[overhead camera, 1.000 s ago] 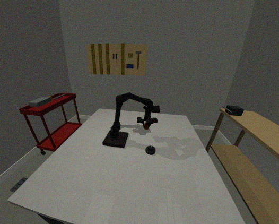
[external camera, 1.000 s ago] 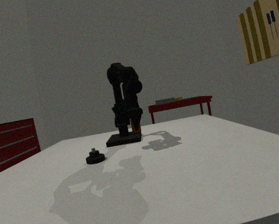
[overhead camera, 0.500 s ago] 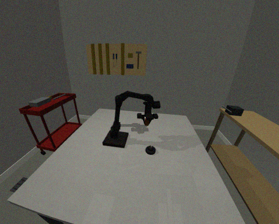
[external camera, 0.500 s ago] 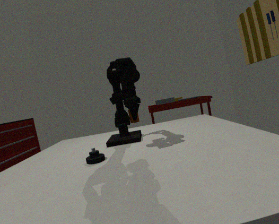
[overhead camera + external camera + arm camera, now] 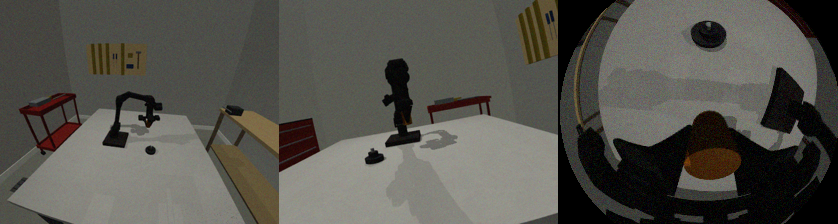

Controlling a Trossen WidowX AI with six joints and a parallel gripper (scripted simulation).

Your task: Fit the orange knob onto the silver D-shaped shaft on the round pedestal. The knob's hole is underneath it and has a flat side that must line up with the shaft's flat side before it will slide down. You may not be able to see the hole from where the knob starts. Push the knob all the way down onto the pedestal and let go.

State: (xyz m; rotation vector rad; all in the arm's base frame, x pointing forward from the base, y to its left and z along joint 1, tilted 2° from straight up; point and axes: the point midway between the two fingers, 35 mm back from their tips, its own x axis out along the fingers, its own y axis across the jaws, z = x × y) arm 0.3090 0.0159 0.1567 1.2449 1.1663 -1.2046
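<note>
Right now my gripper tip is 18 cm to the left of the black round pedestal and 11 cm above it. The rest, counted from my gripper tip: orange knob: 3 cm above.
</note>
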